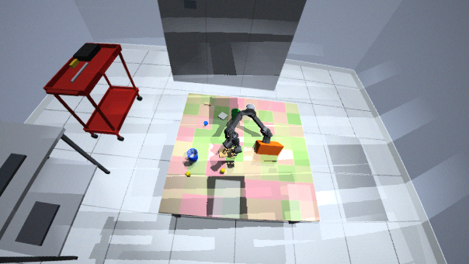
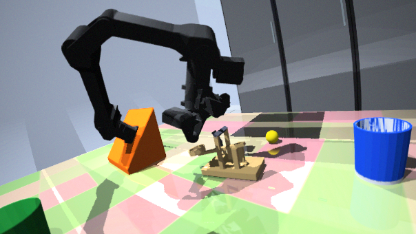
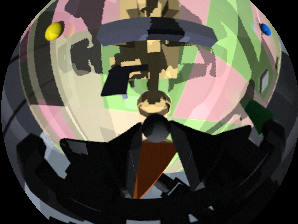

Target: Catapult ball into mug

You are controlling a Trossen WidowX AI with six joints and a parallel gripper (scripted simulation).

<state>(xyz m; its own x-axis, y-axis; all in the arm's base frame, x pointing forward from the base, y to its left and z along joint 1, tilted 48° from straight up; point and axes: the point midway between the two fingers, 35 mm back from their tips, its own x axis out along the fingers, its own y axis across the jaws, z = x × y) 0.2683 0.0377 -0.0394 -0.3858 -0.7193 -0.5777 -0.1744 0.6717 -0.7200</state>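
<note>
My gripper tip is now 10 mm below the black ball. From my gripper tip the other things lie so: green cup (30 mm ahead, 380 mm to the right, 50 mm below); wooden catapult (70 mm ahead, 30 mm to the left, 30 mm below); blue mug (400 mm ahead, 90 mm to the left, 50 mm below).
</note>
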